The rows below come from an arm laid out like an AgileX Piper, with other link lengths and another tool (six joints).
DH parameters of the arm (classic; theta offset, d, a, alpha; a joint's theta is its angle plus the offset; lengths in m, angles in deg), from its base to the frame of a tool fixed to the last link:
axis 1: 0 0.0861 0 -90
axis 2: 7.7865 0 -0.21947 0
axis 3: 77.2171 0 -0.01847 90
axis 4: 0 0.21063 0 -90
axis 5: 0 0 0 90
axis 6: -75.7 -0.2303 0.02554 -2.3
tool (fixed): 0 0.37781 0 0
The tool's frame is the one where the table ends.
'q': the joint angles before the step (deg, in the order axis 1, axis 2, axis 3, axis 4, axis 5, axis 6). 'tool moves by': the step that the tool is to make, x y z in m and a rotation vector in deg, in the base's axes. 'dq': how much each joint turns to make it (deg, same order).
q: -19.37, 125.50, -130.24, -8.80, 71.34, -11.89
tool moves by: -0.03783, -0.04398, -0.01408, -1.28, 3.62, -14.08
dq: -6.03, -0.78, 5.25, -6.23, 0.00, 8.24
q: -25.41, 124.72, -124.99, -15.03, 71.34, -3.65
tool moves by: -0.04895, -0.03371, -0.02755, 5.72, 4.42, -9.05
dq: -8.85, -1.44, 8.18, 2.65, 0.00, 0.33
